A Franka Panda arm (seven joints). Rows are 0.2 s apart.
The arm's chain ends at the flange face. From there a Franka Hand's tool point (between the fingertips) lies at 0.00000 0.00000 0.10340 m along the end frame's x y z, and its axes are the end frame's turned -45 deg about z.
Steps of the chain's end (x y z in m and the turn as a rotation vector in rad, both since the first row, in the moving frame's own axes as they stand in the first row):
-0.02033 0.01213 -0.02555 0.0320 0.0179 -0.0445
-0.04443 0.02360 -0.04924 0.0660 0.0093 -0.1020
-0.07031 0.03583 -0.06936 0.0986 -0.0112 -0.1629
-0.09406 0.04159 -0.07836 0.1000 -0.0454 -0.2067
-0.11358 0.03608 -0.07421 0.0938 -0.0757 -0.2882
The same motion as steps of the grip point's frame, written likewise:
-0.01933 -0.00691 -0.02562 0.0100 0.0353 -0.0445
-0.04282 -0.01914 -0.04947 0.0401 0.0532 -0.1020
-0.06935 -0.03288 -0.06987 0.0776 0.0618 -0.1629
-0.09306 -0.04805 -0.07898 0.1028 0.0386 -0.2067
-0.10629 -0.06718 -0.07496 0.1199 0.0128 -0.2882

